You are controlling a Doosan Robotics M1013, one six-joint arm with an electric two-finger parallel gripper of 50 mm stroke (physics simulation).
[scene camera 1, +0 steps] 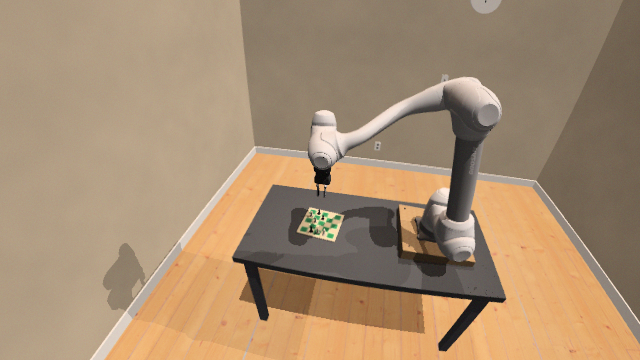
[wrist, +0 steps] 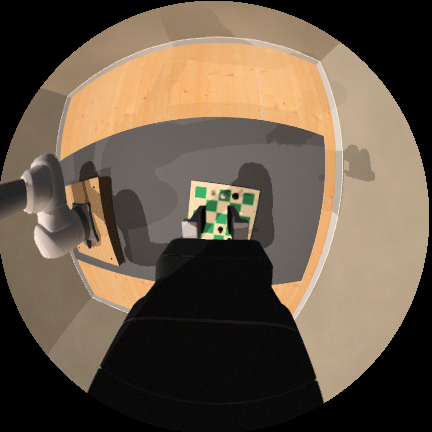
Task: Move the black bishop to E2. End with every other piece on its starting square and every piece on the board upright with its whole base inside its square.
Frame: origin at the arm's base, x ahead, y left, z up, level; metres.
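Seen in the pictures: gripper, fingertip midpoint: [scene camera 1: 321,195] [wrist: 216,213]; arm's base, link origin: [scene camera 1: 431,231] [wrist: 84,220].
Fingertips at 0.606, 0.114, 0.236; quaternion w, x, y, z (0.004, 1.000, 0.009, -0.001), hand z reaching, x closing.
Note:
Offsets run from my fingertips to a thing's top centre, as dx, dy, dz. "spot": to the spot under its first point. Level surfaces: height alone.
The green and cream chessboard [scene camera 1: 341,218] [wrist: 194,183] lies on the dark table. A black piece @[+0.054, -0.013, -0.230] [scene camera 1: 311,229] [wrist: 235,196] stands at its front left, beside a white piece @[+0.017, -0.012, -0.242] [scene camera 1: 317,231] [wrist: 224,195]; another white piece @[-0.019, -0.005, -0.230] [scene camera 1: 324,231] [wrist: 213,193] stands further along. More black pieces @[+0.043, -0.165, -0.242] [scene camera 1: 319,212] @[+0.011, -0.124, -0.242] [scene camera 1: 323,217] stand toward the back, near a white piece @[spot: +0.091, -0.146, -0.274] [scene camera 1: 310,214]. A black piece @[spot: +0.013, -0.119, -0.254] [wrist: 220,229] shows between the fingers' outlines in the wrist view, far below them. The pieces are too small to tell the bishop or read squares. My gripper [scene camera 1: 321,195] [wrist: 216,213] is open and empty, high above the board.
The dark table @[dz -0.280] [scene camera 1: 370,260] [wrist: 165,140] carries the board at left and a wooden base plate [scene camera 1: 408,240] [wrist: 82,192] under the robot's base at right. My arm [scene camera 1: 400,112] reaches over the table from the right. The gripper body hides part of the board in the wrist view.

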